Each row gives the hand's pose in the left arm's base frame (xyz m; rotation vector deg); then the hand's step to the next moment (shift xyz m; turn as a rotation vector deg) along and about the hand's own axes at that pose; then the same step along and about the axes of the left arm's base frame.
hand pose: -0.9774 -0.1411 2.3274 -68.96 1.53 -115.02
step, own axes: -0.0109 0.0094 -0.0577 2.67 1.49 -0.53
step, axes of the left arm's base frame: -0.0352 -0.0201 -0.0435 -0.16 -2.89 1.11
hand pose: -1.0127 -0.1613 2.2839 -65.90 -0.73 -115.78
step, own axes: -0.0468 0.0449 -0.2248 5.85 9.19 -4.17
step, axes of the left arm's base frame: -0.1205 -0.0842 -0.1820 1.26 -11.51 -1.43
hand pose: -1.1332 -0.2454 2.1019 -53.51 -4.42 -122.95
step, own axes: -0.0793 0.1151 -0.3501 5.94 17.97 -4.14
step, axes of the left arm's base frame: -0.0968 -0.1477 -0.3331 7.21 -17.66 -3.41
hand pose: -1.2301 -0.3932 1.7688 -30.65 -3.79 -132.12
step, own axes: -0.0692 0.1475 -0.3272 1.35 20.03 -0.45
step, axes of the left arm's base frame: 0.0283 -0.1259 -0.3420 12.83 -15.30 -2.10
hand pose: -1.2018 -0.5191 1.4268 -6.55 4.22 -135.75
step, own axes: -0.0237 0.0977 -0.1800 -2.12 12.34 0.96
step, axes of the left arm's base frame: 0.0657 -0.0500 -0.1889 10.15 -7.39 -0.25
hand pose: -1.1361 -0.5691 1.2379 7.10 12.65 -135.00
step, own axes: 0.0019 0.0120 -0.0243 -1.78 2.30 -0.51
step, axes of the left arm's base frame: 0.0077 -0.0050 -0.0256 2.89 -0.29 -0.51
